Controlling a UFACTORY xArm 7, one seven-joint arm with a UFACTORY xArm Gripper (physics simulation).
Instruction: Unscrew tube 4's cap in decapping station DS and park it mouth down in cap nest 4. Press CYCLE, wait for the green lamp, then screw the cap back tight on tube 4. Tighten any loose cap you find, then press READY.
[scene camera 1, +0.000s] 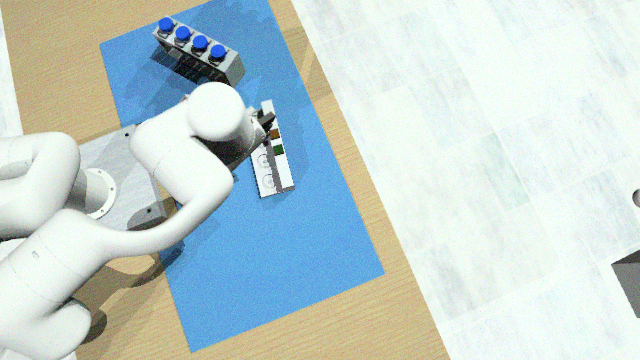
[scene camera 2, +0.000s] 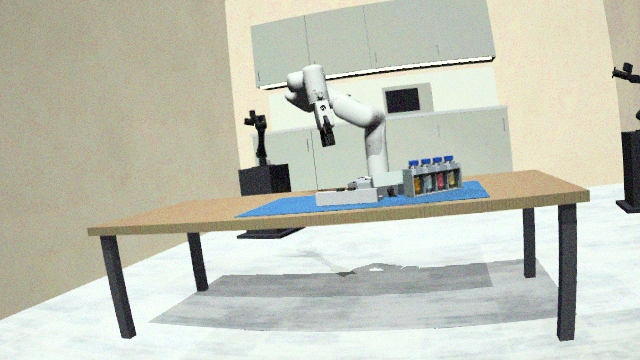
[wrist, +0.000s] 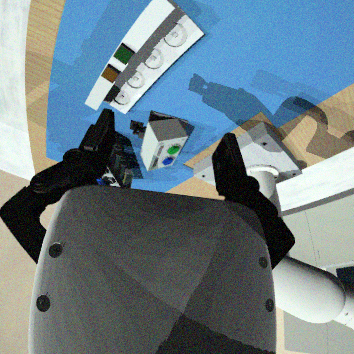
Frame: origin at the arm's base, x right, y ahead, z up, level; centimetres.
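Where they show: gripper, fingertip midpoint: (scene camera 1: 245, 156) (scene camera 2: 329, 146) (wrist: 168, 133); arm's base, link origin: (scene camera 1: 92, 194) (wrist: 256, 175).
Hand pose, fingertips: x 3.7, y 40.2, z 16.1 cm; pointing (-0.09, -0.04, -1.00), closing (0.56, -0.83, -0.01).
Each offset is from my fingertips to the top centre of the thing. "pt": to the spot under its first point. Level surfaces: height alone.
My gripper (scene camera 1: 266, 131) (scene camera 2: 327, 141) (wrist: 168, 133) is open and empty, high above the table near the nest strip. The grey rack @(pt dz -14.8, dx -27.2, dy -1.2 cm) (scene camera 1: 235, 70) (scene camera 2: 408, 184) (wrist: 131, 159) holds tubes with blue caps, all on top; the left finger partly hides it in the wrist view. Whether a cap is loose cannot be told. The white cap nest strip @(pt dz -15.7, dx +1.3, dy +6.3 cm) (scene camera 1: 286, 175) (scene camera 2: 345, 197) (wrist: 165, 46) shows empty ring nests. Its amber lamp @(dz -14.8, dx -9.0, dy +5.4 cm) (scene camera 1: 274, 133) (wrist: 110, 73) and green lamp @(dz -14.8, dx -5.0, dy +5.7 cm) (scene camera 1: 278, 149) (wrist: 124, 53) look dark. The button box @(dz -11.8, dx -16.2, dy -12.3 cm) (wrist: 159, 150) has a green button @(dz -12.7, dx -13.1, dy -13.1 cm) (wrist: 174, 150) and a blue button @(dz -12.7, dx -17.1, dy -15.3 cm) (wrist: 167, 161).
A small black fixture @(pt dz -18.3, dx -19.5, dy -6.0 cm) (scene camera 2: 391, 191) (wrist: 137, 128) stands beside the button box. The arm hides the box in scene camera 1. Everything stands on the blue mat @(dz -20.1 cm) (scene camera 1: 280, 270) (scene camera 2: 280, 206) (wrist: 265, 30). The arm's grey base plate (scene camera 1: 120, 150) (wrist: 255, 137) borders it.
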